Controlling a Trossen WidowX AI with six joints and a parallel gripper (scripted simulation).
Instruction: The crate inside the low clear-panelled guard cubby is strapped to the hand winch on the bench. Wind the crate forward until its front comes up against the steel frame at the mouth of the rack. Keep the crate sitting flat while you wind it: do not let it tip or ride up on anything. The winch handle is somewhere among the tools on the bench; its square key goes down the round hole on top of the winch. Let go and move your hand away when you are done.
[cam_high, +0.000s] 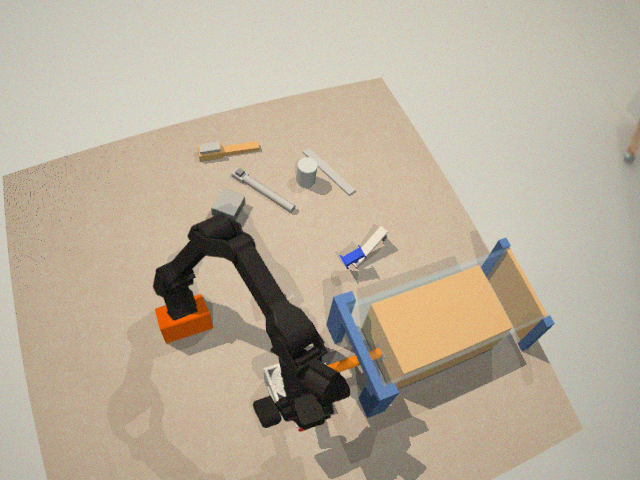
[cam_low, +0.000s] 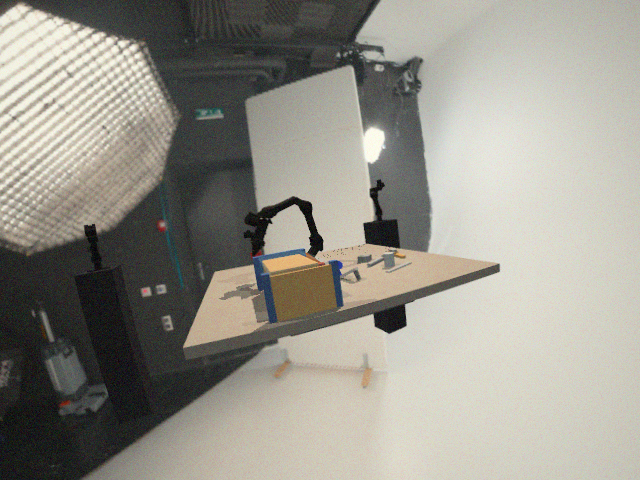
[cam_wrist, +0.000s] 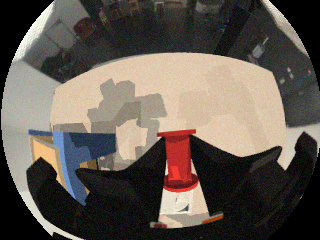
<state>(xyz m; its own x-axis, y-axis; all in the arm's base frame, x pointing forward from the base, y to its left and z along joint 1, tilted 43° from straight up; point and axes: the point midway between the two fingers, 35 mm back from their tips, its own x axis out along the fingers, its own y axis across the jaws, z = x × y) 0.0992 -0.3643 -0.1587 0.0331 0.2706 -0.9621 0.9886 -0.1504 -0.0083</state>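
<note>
Right now my gripper tip is 1 cm short of the red-knobbed winch handle, 6 cm to the right of it and 4 cm above it. Also, from my gripper tip: hand winch (1 cm ahead, 11 cm to the left, 11 cm below); blue steel frame (19 cm ahead, 9 cm to the left, 4 cm below); red knob (2 cm to the left, 1 cm below).
</note>
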